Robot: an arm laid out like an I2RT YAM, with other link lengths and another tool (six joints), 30 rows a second.
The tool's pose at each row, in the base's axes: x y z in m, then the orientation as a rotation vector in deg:
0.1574, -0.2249, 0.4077, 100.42, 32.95, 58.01
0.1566, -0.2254, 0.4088, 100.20, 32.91, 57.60
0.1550, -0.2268, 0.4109, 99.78, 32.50, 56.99
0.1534, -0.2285, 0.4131, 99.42, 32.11, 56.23
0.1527, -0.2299, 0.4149, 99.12, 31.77, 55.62
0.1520, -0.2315, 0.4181, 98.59, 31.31, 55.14
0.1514, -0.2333, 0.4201, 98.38, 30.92, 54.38
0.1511, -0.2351, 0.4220, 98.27, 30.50, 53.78
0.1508, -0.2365, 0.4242, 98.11, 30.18, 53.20
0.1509, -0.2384, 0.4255, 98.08, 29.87, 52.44
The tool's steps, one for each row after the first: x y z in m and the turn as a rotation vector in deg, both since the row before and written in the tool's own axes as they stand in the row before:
-0.0004, 0.0013, -0.0006, -0.22, -0.25, -0.30
-0.0012, 0.0026, -0.0009, -0.56, -0.51, -0.30
-0.0014, 0.0028, -0.0008, -0.51, -0.62, -0.37
-0.0008, 0.0022, -0.0001, -0.43, -0.51, -0.29
-0.0005, 0.0036, -0.0001, -0.67, -0.43, -0.25
-0.0010, 0.0026, 0.0003, -0.38, -0.65, -0.31
-0.0009, 0.0024, 0.0005, -0.30, -0.58, -0.16
-0.0005, 0.0026, 0.0003, -0.30, -0.51, -0.22
-0.0009, 0.0018, 0.0010, -0.19, -0.65, -0.27

